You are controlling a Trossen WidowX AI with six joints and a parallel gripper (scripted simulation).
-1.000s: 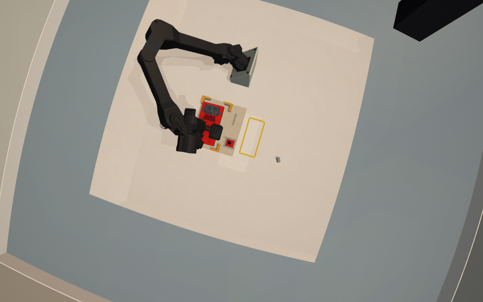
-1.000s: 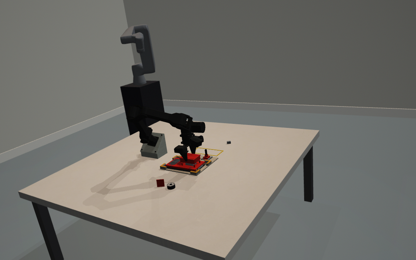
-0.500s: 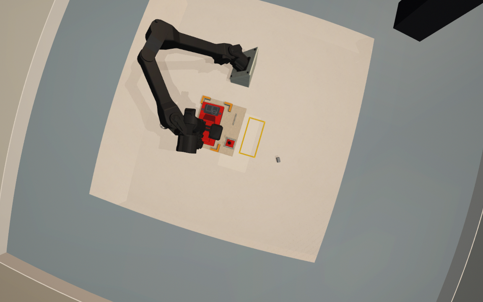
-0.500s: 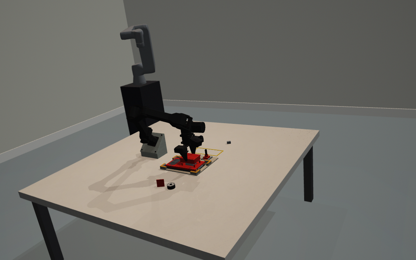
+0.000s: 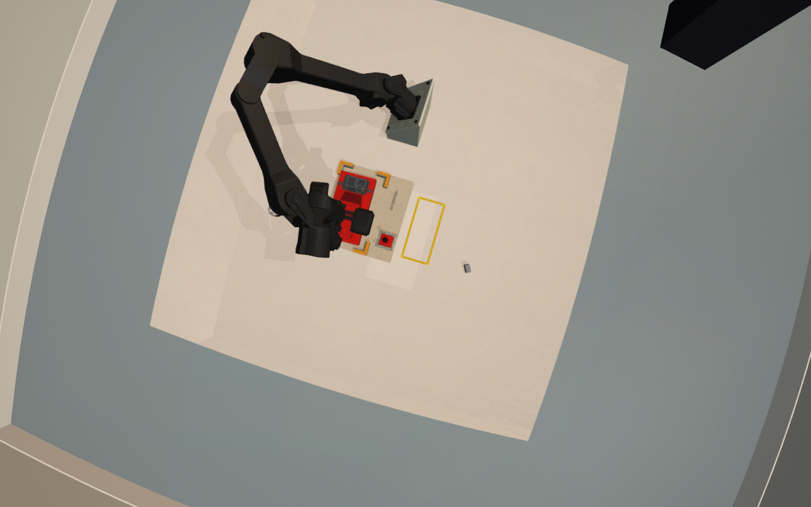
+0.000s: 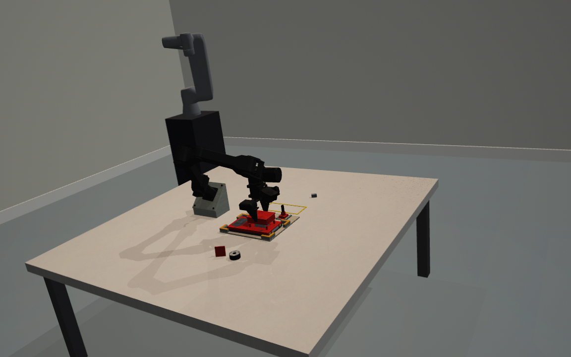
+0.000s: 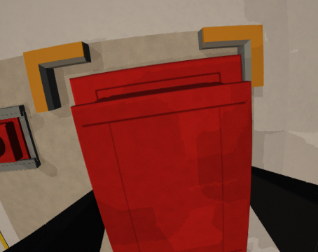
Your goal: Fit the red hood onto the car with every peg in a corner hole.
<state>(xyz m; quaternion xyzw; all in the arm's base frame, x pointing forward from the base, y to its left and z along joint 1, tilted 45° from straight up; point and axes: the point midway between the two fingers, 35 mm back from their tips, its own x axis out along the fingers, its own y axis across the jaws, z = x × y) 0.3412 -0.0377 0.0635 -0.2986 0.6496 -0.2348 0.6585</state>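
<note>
Now: the grey engine block 30 mm below my gripper tip. From my gripper tip the other things lie so: red hood: 10 mm above; grey holder: 130 mm to the left, 20 mm below, 20 mm ahead; wheel: 220 mm to the right, 50 mm below, 40 mm ahead.
</note>
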